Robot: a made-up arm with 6 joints.
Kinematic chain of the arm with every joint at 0, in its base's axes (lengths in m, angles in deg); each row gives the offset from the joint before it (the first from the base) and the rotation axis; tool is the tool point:
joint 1: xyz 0 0 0.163 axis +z
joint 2: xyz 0 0.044 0 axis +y
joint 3: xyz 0 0 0.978 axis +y
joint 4: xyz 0 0 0.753 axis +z
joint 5: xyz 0 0 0 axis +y
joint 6: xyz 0 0 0.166 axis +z
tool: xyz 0 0 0
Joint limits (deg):
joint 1: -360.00..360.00
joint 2: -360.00..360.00
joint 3: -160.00..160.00
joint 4: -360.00..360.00
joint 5: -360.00..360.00
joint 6: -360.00..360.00
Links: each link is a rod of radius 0.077 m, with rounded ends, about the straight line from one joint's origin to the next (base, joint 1, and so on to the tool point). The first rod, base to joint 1, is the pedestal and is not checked.
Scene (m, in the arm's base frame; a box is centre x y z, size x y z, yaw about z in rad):
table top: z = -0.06
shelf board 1: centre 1.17 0.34 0.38 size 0.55 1.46 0.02 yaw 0
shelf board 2: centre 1.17 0.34 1.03 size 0.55 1.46 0.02 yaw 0
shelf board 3: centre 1.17 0.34 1.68 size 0.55 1.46 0.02 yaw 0
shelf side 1: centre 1.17 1.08 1.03 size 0.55 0.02 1.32 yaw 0
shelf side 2: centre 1.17 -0.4 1.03 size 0.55 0.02 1.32 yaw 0
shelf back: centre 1.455 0.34 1.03 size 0.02 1.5 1.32 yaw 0
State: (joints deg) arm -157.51 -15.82 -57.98 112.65 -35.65 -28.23
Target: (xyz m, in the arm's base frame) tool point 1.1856 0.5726 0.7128
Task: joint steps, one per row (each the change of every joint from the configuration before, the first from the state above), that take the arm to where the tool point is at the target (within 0.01 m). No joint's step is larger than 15 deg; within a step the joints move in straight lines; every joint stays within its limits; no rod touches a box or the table.
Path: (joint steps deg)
1: 4.45 9.20 -10.32 -1.44 -2.43 0.00
2: 4.45 9.20 -10.32 -1.44 -2.42 0.00
3: 2.08 -2.60 -12.31 -1.38 -0.15 0.00
4: 2.09 -2.60 -12.31 -1.39 -0.16 0.00
5: 2.09 -2.59 -12.31 -1.38 -0.15 0.00
6: -4.64 -8.07 10.98 1.48 1.72 0.00
7: -4.64 -8.07 10.98 1.48 1.71 0.00
8: -4.65 -8.07 10.99 1.49 1.72 0.00

